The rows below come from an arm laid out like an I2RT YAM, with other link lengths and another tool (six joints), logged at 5 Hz.
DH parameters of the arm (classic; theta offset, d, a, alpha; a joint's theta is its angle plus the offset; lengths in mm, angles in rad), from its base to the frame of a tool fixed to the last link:
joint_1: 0 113.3 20.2 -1.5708
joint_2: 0 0 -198 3.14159
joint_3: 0.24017 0 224.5 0
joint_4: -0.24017 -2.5 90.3 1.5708
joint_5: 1.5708 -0.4 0 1.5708
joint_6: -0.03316 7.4 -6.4 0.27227
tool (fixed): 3.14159 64 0 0
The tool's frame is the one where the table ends.
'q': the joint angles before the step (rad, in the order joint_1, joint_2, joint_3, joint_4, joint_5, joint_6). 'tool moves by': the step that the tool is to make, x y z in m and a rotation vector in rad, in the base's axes. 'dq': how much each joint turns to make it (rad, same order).
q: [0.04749 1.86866 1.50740 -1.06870 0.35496 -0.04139]
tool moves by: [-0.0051 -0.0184 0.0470 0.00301 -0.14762 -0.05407]
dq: [-0.05414 -0.14753 0.00020 -0.00010 0.00001 0.00003]
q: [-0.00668 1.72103 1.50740 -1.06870 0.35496 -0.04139]
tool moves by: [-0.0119 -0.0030 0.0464 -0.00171 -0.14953 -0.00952]
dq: [-0.00951 -0.14927 0.00047 -0.00021 0.00001 0.00003]
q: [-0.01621 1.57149 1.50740 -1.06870 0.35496 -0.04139]
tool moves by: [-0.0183 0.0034 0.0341 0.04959 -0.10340 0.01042]
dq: [-0.00019 -0.12613 0.00009 -0.02862 -0.05026 0.01543]
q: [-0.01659 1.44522 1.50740 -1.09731 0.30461 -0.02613]
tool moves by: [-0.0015 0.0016 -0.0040 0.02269 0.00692 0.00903]
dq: [-0.00001 -0.00748 -0.02040 0.00452 -0.02404 0.00380]
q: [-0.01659 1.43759 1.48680 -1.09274 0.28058 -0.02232]
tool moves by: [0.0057 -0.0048 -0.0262 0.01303 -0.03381 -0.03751]
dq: [-0.01358 -0.01978 -0.14930 0.15505 0.00045 0.02875]
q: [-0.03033 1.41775 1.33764 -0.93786 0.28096 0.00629]
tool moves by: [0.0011 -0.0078 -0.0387 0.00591 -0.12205 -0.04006]
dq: [-0.02380 -0.07614 -0.29154 0.33141 0.00029 0.02048]
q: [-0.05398 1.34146 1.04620 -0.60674 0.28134 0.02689]
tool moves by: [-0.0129 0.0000 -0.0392 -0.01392 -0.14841 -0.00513]
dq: [-0.00071 -0.10232 -0.33595 0.38278 0.00729 -0.00072]
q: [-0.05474 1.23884 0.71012 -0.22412 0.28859 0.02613]
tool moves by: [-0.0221 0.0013 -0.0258 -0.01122 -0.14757 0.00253]
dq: [0.00009 -0.10851 -0.28947 0.33010 0.00007 -0.00414]
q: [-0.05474 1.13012 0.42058 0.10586 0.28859 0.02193]
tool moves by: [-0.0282 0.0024 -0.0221 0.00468 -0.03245 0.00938]
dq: [0.00045 -0.13447 -0.20376 0.10132 -0.01101 0.00043]
